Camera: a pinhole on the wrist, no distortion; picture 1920 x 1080 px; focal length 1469.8 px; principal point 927.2 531.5 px. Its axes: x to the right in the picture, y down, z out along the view. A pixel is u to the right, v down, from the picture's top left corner.
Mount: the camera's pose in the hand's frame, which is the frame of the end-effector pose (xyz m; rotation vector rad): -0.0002 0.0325 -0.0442 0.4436 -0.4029 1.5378
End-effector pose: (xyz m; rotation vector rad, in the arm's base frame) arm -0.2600 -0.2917 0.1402 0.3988 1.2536 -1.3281
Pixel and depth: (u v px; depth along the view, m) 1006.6 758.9 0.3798
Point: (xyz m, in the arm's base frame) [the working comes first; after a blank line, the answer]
In the camera's frame: 0.0205 0.0588 0.3798

-0.2440 -0.5503 0.3465
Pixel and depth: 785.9 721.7 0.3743
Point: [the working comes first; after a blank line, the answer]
In the camera's frame: -0.0360 0.0484 0.3743

-0.3009 -0.5406 0.3445
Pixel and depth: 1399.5 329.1 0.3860
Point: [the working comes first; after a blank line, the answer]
In the camera's frame: 0.1240 -0.0532 0.3860

-0.1700 -0.6264 0.2369
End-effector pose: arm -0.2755 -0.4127 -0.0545 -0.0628 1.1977 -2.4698
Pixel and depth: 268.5 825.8 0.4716
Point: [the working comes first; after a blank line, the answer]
In the camera's frame: -0.2114 0.0944 0.4716

-0.2763 -0.3536 0.4162
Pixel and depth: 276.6 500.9 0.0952
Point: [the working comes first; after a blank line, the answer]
In the camera's frame: -0.0421 -0.0020 0.0952

-0.2935 -0.3968 -0.0050
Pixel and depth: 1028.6 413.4 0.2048
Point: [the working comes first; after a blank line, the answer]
In the camera's frame: 0.0141 -0.0165 0.2048

-0.2866 -0.4903 0.0763
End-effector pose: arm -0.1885 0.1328 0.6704 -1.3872 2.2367 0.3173
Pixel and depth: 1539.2 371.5 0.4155
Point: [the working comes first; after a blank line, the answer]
In the camera's frame: 0.1730 -0.0452 0.4155

-0.0690 0.2496 0.3013
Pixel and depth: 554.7 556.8 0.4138
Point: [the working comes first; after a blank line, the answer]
In the camera's frame: -0.1049 0.0071 0.4138

0.1215 0.1183 0.4638
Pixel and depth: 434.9 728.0 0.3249
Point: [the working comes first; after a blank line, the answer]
In the camera's frame: -0.1088 0.0434 0.3249

0.0770 0.1335 0.5477
